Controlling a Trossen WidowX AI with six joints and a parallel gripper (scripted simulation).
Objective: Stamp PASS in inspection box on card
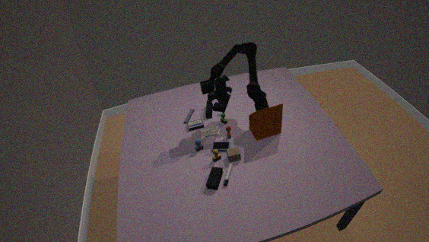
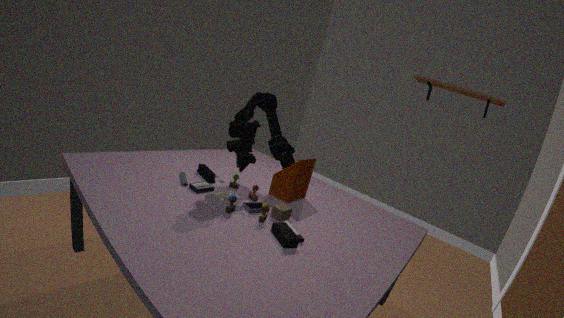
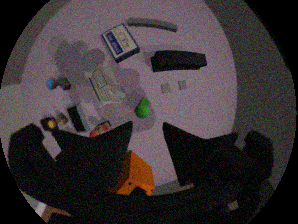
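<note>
Now: the green-knobbed stamp 10 mm ahead of my gripper tip and 60 mm below it. Round my gripper tip: flat tin: 180 mm ahead, 20 mm to the right, 70 mm below; then red-knobbed stamp: 10 mm ahead, 120 mm to the left, 60 mm below; then pale card: 110 mm ahead, 60 mm to the left, 90 mm below.
</note>
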